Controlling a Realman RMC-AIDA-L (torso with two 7-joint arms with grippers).
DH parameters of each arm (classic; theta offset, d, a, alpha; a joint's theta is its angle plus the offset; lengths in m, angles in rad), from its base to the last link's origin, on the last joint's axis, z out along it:
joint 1: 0 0.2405 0 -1.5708
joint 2: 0 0 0 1.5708
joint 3: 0 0.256 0 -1.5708
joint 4: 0 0 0 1.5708
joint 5: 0 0.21 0 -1.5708
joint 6: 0 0 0 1.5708
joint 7: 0 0.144 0 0
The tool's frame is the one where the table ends.
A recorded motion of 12 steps. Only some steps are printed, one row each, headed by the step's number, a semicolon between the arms.
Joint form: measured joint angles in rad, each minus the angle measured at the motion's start. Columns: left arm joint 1, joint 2, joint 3, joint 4, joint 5, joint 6, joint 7; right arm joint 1, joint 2, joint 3, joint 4, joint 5, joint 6, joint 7.
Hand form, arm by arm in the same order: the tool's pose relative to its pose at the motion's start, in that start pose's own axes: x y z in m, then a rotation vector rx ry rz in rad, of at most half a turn. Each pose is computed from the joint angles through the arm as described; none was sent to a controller.
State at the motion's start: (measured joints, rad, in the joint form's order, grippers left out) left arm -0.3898 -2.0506 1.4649 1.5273 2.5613 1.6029 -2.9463; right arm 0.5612 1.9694 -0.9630 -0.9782 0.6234 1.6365 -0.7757
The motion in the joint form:
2: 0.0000 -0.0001 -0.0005 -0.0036 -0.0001 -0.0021 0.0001; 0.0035 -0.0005 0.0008 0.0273 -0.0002 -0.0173 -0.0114
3: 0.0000 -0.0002 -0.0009 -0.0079 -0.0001 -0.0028 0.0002; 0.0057 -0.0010 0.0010 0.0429 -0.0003 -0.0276 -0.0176
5: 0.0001 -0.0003 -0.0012 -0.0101 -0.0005 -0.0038 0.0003; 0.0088 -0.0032 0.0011 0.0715 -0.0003 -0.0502 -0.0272
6: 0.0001 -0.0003 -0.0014 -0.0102 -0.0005 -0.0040 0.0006; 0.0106 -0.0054 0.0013 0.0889 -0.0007 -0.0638 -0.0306
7: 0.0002 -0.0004 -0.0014 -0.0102 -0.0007 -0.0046 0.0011; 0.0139 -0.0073 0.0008 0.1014 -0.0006 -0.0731 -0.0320
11: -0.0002 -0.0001 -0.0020 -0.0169 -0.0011 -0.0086 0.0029; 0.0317 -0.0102 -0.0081 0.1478 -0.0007 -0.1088 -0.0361
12: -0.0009 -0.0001 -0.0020 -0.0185 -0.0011 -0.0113 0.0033; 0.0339 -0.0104 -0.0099 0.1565 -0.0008 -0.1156 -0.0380
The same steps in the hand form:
2: -0.0002 -0.0004 0.0006 -0.0004 -0.0006 -0.0023; 0.0011 -0.0017 0.0041 -0.0033 0.0013 0.0017
3: -0.0006 -0.0008 0.0013 -0.0011 -0.0032 -0.0049; 0.0017 -0.0027 0.0064 -0.0045 0.0019 0.0027
5: -0.0008 -0.0010 0.0017 -0.0018 -0.0038 -0.0063; 0.0029 -0.0054 0.0103 -0.0029 0.0010 0.0071
6: -0.0008 -0.0011 0.0017 -0.0018 -0.0036 -0.0062; 0.0038 -0.0073 0.0123 -0.0008 0.0007 0.0124
7: -0.0007 -0.0011 0.0017 -0.0020 -0.0030 -0.0058; 0.0036 -0.0083 0.0136 0.0007 0.0006 0.0150
11: -0.0009 -0.0019 0.0027 -0.0024 -0.0039 -0.0078; 0.0008 -0.0097 0.0200 0.0049 0.0039 0.0157
12: -0.0005 -0.0020 0.0029 -0.0021 -0.0023 -0.0077; 0.0008 -0.0100 0.0214 0.0055 0.0050 0.0156

